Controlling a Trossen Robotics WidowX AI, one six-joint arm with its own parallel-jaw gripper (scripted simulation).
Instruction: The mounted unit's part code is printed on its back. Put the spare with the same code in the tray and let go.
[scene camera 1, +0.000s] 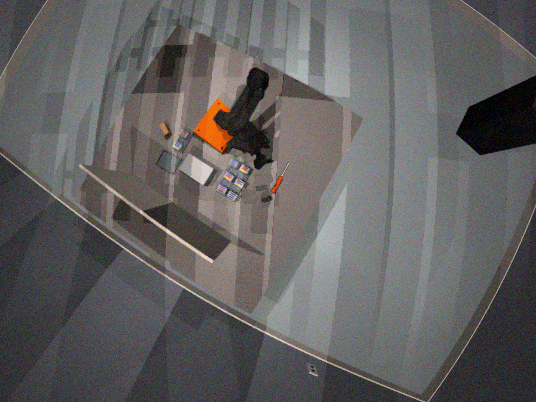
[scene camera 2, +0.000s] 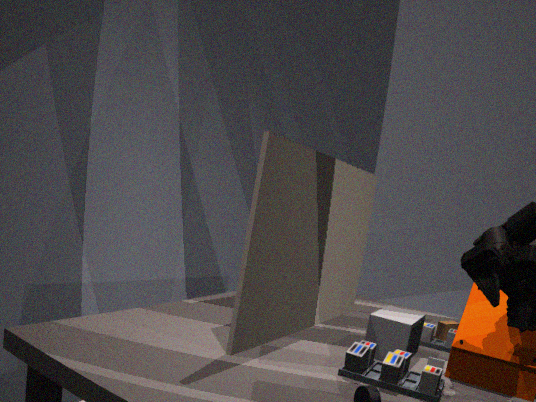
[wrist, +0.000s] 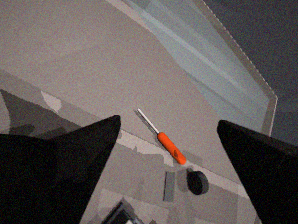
My gripper (scene camera 2: 510, 318) is open and holds nothing. Further things: a mounted unit (scene camera 2: 391, 328) and an upright panel (scene camera 2: 310, 214).
My gripper shows as well in the wrist view (wrist: 168, 122). The upright panel also shows in scene camera 1 (scene camera 1: 208, 243).
